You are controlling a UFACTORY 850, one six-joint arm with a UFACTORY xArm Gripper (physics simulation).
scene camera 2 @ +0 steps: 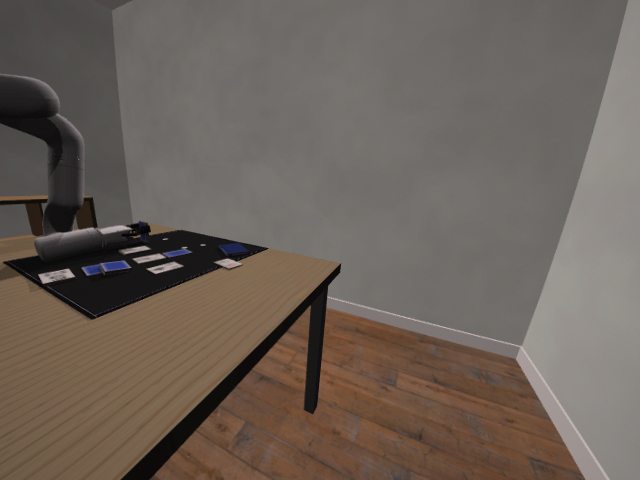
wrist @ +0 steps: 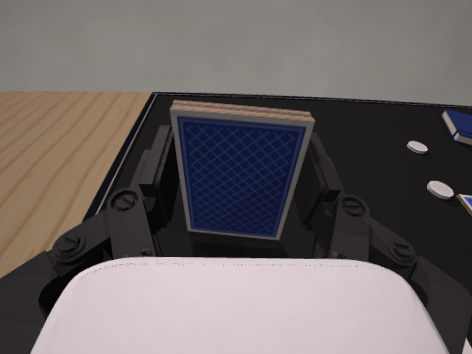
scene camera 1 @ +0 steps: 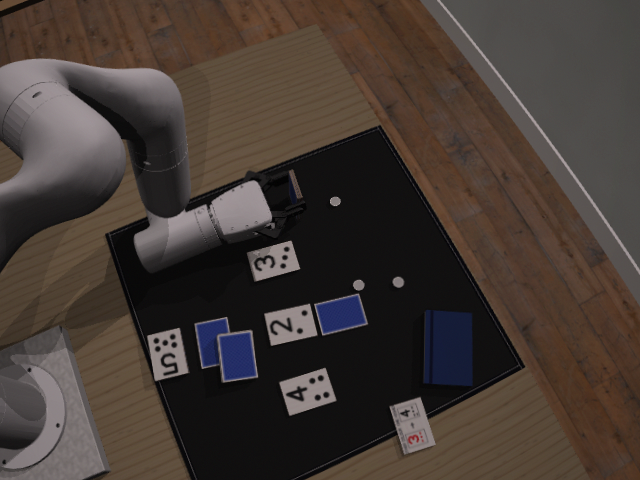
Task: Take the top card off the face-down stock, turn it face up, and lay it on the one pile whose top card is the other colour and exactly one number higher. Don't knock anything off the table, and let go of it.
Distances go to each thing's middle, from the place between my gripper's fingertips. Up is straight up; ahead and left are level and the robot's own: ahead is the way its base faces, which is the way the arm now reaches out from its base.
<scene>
The small reference card [scene camera 1: 410, 419] is 90 mm behind my hand, 480 mm to the right of it and 70 mm below it.
</scene>
